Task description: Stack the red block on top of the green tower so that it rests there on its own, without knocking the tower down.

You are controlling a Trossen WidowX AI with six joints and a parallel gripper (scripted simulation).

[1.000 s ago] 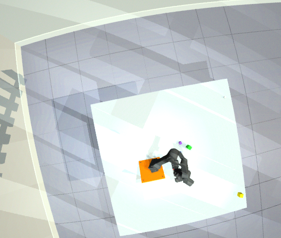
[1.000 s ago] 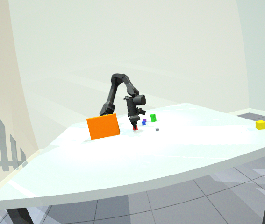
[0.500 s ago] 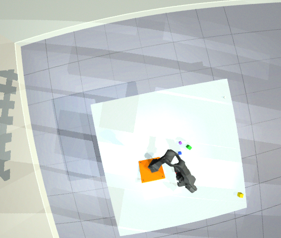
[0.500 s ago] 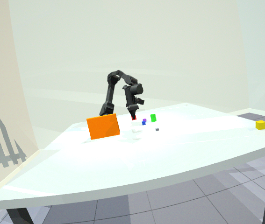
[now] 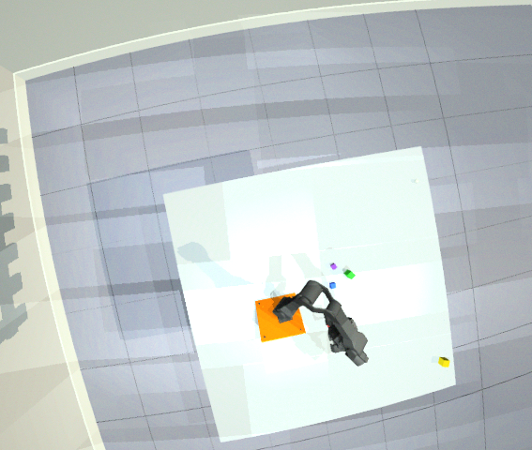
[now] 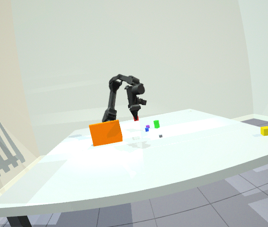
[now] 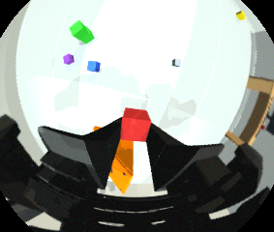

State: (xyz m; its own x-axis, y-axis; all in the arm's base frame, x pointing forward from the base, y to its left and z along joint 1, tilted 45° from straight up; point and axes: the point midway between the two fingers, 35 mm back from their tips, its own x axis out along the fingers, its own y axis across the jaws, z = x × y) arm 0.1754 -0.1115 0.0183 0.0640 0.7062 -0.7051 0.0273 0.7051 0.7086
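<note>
Now: gripper tip 110 mm short of the purple cube, 200 mm to the right of it and 110 mm above it. From my gripper tip the other things lie so: red block 10 mm above; small grey cube 120 mm ahead, 100 mm to the right, 110 mm below; blue cube 80 mm ahead, 110 mm to the left, 110 mm below.
</note>
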